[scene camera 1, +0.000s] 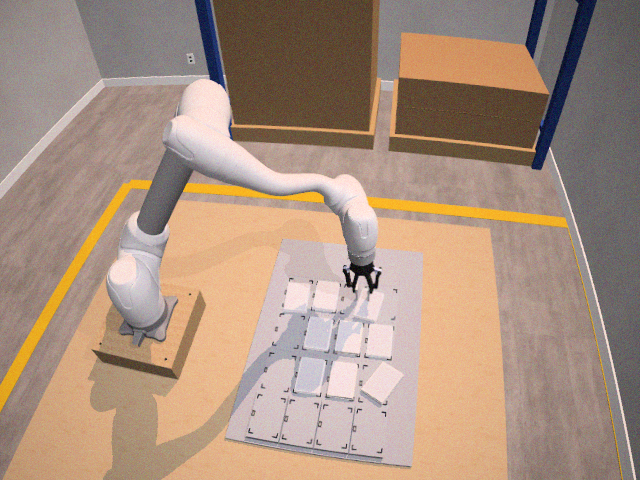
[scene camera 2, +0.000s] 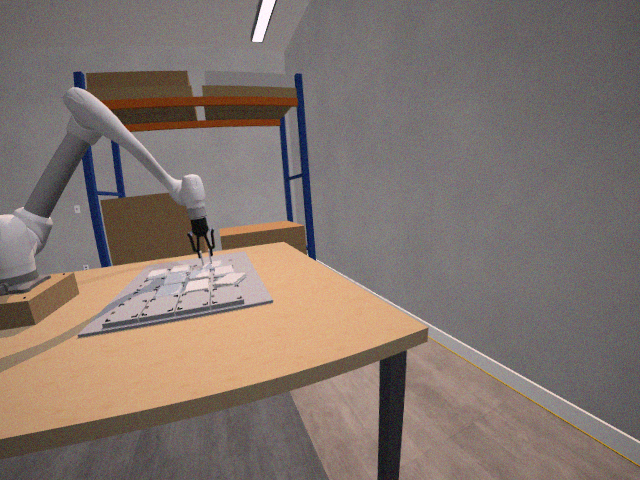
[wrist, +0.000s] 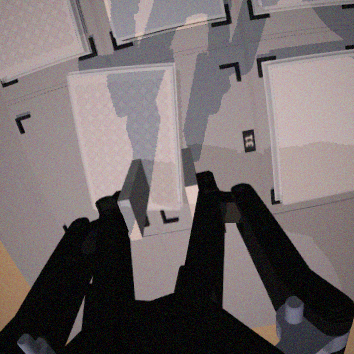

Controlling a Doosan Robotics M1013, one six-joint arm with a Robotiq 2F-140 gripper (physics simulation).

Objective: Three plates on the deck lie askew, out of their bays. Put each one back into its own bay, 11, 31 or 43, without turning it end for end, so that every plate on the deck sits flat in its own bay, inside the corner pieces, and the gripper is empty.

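Where they show: gripper, fingertip midpoint: [scene camera 1: 362,297] [scene camera 2: 207,263] [wrist: 164,169]; arm's base at its link origin: [scene camera 1: 149,316] [scene camera 2: 16,287].
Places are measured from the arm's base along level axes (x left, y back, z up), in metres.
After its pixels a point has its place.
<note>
A white plate [scene camera 1: 369,306] @[z -0.075, x 0.176, y -0.770 m] [wrist: 125,125] @[z -0.075, x 0.168, y -0.763 m] lies out of bay 31 in the back row, partly over the neighbouring bay; label 31 [wrist: 249,141] @[z -0.090, x 0.213, y -0.669 m] shows beside it. My gripper [scene camera 1: 363,289] @[z -0.076, x 0.214, y -0.744 m] [scene camera 2: 206,262] @[z -0.076, x 0.214, y -0.744 m] [wrist: 164,169] @[z -0.076, x 0.214, y -0.744 m] is empty, its fingers partly closed but apart. In the wrist view one fingertip overlaps the plate's near end and the other shows beside its long edge; contact is unclear. A second plate [scene camera 1: 382,382] @[z -0.074, x -0.121, y -0.829 m] [scene camera 2: 230,279] @[z -0.074, x -0.137, y -0.827 m] lies strongly turned at bay 43, across its corner pieces. The back-left plate [scene camera 1: 297,296] @[z -0.075, x 0.196, y -0.504 m] lies about in line with corner pieces; its exact seating is unclear.
The grey deck [scene camera 1: 408,428] @[z -0.090, x -0.268, y -0.919 m] [scene camera 2: 261,294] @[z -0.090, x -0.322, y -0.909 m] holds several other plates, including one right beside bay 31 [wrist: 312,125] @[z -0.076, x 0.206, y -0.617 m] and one in front of the back-row plate [scene camera 1: 379,341] @[z -0.076, x 0.033, y -0.812 m]. The arm's wooden base [scene camera 1: 188,335] @[z -0.049, x -0.029, y -0.149 m] stands left of the deck. Boxes [scene camera 1: 470,111] stand behind.
</note>
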